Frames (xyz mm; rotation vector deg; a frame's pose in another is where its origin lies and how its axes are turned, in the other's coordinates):
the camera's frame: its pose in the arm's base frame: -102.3 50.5 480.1 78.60 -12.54 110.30
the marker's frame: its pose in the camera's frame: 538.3 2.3 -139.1 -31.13 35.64 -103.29
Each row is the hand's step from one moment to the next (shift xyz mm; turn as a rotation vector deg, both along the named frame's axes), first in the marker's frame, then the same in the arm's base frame.
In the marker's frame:
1: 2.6 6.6 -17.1 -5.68 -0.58 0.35
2: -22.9 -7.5 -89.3 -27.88 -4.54 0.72
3: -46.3 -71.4 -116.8 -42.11 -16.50 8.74
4: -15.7 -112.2 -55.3 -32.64 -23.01 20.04
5: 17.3 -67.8 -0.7 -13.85 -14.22 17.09
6: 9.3 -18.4 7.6 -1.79 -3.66 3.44
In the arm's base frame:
1: -10.6 7.0 -13.5 -3.61 -3.34 2.92
2: -63.8 -18.3 -64.5 -17.58 -17.88 13.03
3: -69.6 -85.4 -93.6 -18.23 -35.32 23.28
4: 4.0 -105.2 -69.4 -2.39 -36.18 26.11
5: 40.0 -50.1 -28.1 5.69 -19.18 16.91
6: 18.6 -11.3 -3.5 2.19 -4.05 2.69

